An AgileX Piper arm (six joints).
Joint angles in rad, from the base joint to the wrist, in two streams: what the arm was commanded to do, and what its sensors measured. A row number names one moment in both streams.
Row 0, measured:
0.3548 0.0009 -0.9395 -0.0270 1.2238 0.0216
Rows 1 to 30, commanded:
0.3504 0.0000 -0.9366 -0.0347 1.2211 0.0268
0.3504 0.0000 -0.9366 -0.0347 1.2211 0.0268
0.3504 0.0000 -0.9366 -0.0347 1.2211 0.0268
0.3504 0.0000 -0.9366 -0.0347 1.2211 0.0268
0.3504 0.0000 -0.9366 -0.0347 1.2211 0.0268
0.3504 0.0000 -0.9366 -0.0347 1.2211 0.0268
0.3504 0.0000 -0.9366 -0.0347 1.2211 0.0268
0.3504 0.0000 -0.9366 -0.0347 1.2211 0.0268
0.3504 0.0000 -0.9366 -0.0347 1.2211 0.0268
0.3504 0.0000 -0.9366 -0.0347 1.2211 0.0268
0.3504 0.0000 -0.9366 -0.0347 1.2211 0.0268
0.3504 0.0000 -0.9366 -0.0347 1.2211 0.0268
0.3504 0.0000 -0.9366 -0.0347 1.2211 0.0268
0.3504 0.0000 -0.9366 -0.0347 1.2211 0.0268
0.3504 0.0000 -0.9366 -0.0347 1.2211 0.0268
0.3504 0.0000 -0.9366 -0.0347 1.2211 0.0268
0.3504 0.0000 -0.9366 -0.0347 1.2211 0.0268
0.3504 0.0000 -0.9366 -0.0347 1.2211 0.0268
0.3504 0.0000 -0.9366 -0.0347 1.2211 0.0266
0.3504 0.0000 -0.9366 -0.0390 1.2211 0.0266
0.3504 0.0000 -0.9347 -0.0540 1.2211 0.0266
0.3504 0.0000 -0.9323 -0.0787 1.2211 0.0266
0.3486 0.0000 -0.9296 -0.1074 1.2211 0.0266
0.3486 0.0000 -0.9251 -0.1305 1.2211 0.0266
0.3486 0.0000 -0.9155 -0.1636 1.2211 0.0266
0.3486 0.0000 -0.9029 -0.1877 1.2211 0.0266
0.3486 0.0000 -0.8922 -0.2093 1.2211 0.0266
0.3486 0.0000 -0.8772 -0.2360 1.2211 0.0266
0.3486 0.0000 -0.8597 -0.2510 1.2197 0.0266
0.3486 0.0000 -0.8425 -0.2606 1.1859 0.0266
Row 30, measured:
0.3548 0.0009 -0.8956 -0.1866 1.2255 0.0237
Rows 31 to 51, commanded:
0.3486 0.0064 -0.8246 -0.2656 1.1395 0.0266
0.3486 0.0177 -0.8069 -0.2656 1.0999 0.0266
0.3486 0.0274 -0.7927 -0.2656 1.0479 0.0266
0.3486 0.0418 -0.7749 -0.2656 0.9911 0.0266
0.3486 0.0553 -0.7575 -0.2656 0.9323 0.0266
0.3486 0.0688 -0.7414 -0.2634 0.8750 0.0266
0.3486 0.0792 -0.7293 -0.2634 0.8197 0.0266
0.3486 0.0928 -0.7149 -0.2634 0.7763 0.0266
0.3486 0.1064 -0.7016 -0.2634 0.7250 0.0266
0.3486 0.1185 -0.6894 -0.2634 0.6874 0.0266
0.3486 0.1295 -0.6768 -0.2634 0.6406 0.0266
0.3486 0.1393 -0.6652 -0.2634 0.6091 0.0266
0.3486 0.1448 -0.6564 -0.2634 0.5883 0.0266
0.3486 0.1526 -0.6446 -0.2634 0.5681 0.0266
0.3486 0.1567 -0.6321 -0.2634 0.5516 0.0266
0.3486 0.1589 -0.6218 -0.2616 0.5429 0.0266
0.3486 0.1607 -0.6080 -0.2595 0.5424 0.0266
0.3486 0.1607 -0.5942 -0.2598 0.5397 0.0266
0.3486 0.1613 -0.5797 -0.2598 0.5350 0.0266
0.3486 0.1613 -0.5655 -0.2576 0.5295 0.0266
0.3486 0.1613 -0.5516 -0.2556 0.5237 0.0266
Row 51, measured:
0.3548 0.1554 -0.6030 -0.2533 0.5604 0.0237
